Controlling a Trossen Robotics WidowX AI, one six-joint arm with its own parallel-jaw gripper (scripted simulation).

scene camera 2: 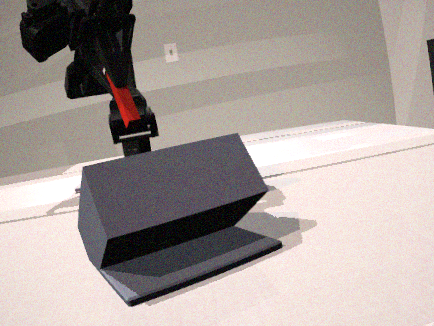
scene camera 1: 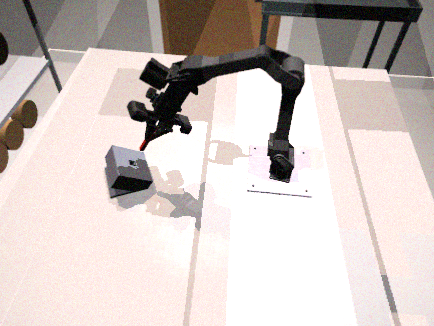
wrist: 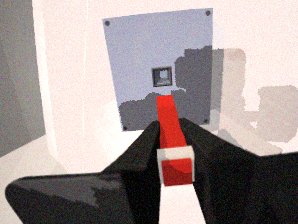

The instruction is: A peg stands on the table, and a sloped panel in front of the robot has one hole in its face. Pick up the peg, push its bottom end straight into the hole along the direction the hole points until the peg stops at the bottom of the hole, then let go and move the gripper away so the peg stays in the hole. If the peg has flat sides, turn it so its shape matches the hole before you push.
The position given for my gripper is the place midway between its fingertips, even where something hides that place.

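Observation:
On scene camera 2 you'd see my gripper (scene camera 2: 120,91) holding a red square peg (scene camera 2: 125,102), and there's a grey sloped panel (scene camera 2: 129,207) plus a thin base plate (scene camera 2: 148,277). Scene camera 1 has the panel (scene camera 1: 133,178) and my gripper (scene camera 1: 147,139). As for the wrist view, it's got my gripper (wrist: 169,126), the peg (wrist: 175,160) and the panel again (wrist: 135,43).

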